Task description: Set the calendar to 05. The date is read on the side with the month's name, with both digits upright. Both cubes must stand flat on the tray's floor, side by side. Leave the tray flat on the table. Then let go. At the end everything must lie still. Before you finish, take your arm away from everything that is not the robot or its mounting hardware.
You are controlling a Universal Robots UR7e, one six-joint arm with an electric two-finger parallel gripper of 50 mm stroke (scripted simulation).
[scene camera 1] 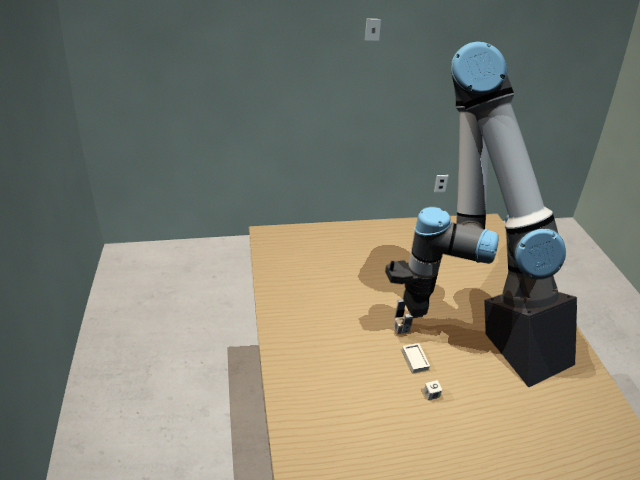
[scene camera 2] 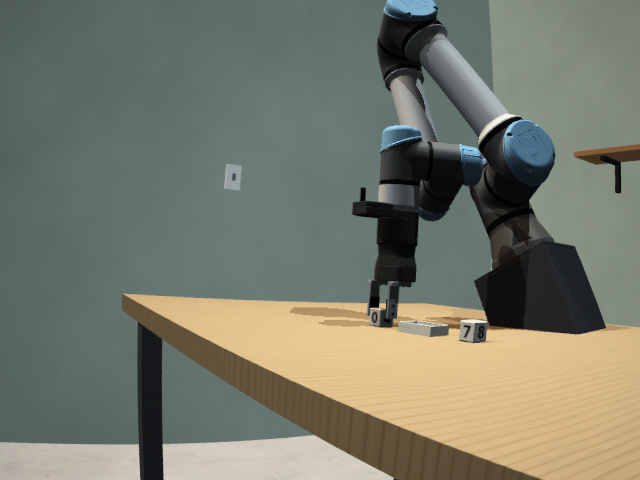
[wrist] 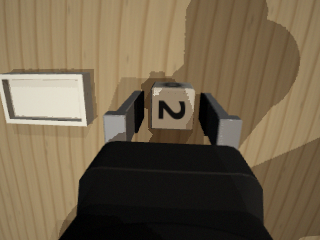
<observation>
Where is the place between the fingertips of the gripper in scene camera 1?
At 401, 325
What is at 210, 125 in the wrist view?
The gripper.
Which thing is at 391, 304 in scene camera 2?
The gripper.
</observation>
